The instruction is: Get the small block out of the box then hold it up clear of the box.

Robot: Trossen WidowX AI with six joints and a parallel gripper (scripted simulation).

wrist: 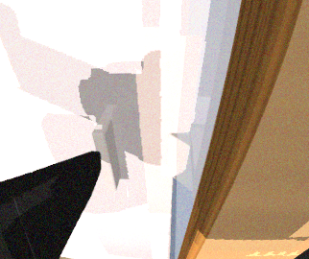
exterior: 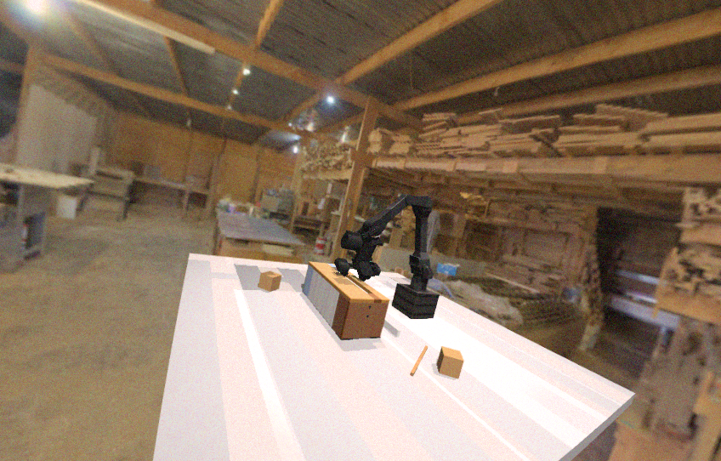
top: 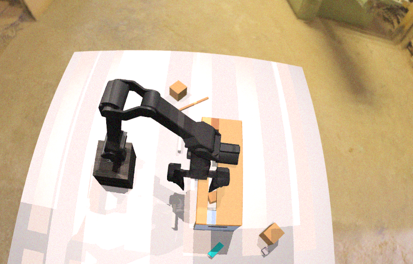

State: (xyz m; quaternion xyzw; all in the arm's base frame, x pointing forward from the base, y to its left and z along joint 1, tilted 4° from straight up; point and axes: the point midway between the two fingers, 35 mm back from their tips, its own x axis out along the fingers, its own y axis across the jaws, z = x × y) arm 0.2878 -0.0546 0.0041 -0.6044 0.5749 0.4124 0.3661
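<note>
Now: gripper tip 60 mm short of the small block and 20 mm to the left of it. Round my gripper tip: cyan piece: 190 mm to the right, 100 mm ahead, 80 mm below; then small grey block: 280 mm ahead, 180 mm to the right, 80 mm below; then tan box: 70 mm to the left, 30 mm ahead, 20 mm below.
</note>
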